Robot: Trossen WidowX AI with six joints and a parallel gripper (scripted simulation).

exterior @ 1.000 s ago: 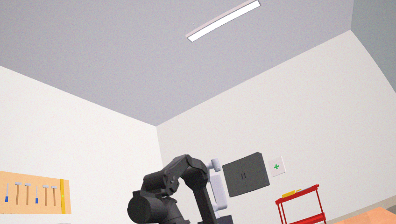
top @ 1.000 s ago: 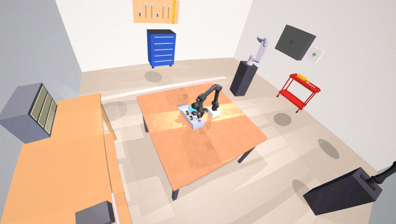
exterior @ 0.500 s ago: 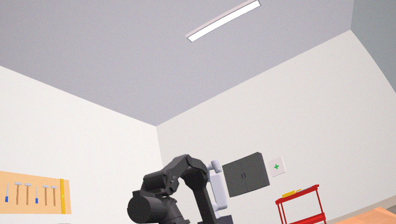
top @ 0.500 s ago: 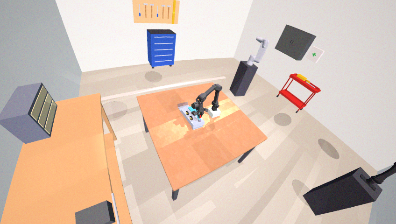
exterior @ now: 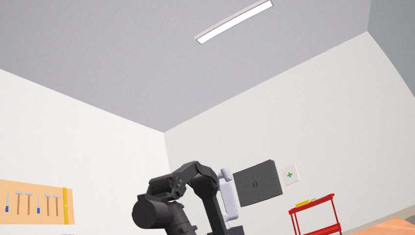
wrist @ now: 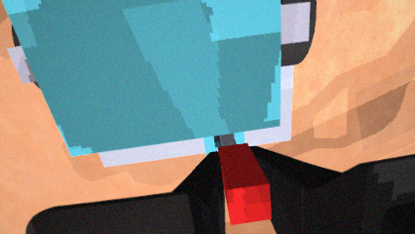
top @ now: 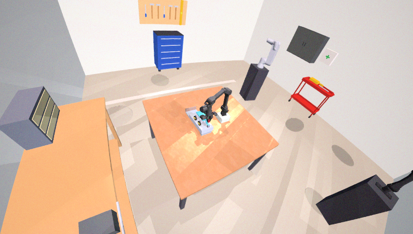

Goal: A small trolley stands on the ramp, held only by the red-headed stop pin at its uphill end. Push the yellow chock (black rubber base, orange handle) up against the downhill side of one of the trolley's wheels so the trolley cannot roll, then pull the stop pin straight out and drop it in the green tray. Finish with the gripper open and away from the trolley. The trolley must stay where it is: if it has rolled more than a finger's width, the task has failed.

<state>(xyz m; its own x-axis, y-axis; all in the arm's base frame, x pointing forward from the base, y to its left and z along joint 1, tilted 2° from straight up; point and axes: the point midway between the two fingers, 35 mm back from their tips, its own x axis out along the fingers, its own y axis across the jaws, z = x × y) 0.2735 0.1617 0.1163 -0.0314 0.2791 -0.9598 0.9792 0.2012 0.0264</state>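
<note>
Right now my gripper tip is 60 mm past the green tray, 210 mm to the left of it and 150 mm above it. The rest, counted from my gripper tip: red-headed stop pin (right at my gripper tip); then trolley (40 mm ahead, 100 mm to the right, 30 mm below); then grey ramp (40 mm ahead, 100 mm to the right, 100 mm below).
</note>
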